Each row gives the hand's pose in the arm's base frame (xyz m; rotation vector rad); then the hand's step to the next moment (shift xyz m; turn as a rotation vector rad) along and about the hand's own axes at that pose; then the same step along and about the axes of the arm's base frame.
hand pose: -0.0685 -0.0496 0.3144 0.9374 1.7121 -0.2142
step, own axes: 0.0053 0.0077 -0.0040 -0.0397 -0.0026 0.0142
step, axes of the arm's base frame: 0.0019 0.0100 -0.0008 0.0113 -0.0287 0.0288
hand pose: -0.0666 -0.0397 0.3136 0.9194 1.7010 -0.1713
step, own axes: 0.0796 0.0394 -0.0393 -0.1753 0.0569 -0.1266
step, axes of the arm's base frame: -0.0088 0.0869 -0.0425 -0.0495 0.0235 0.2168
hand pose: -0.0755 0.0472 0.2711 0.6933 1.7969 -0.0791
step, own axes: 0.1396 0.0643 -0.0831 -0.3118 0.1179 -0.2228
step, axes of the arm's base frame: -0.0638 0.1430 -0.0775 -0.0778 0.0546 0.3895
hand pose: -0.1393 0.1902 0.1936 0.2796 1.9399 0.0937
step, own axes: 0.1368 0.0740 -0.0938 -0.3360 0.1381 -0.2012
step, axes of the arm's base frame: -0.1238 0.1106 -0.0737 -0.0462 0.0669 0.4072
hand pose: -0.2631 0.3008 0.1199 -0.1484 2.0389 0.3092
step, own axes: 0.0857 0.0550 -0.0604 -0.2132 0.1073 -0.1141
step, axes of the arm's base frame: -0.1046 0.0381 -0.0404 -0.0225 0.0651 0.2554
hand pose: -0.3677 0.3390 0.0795 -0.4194 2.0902 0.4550
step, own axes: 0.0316 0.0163 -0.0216 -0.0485 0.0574 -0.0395
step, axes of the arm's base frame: -0.0394 0.0003 -0.0134 -0.0301 0.0372 0.0701
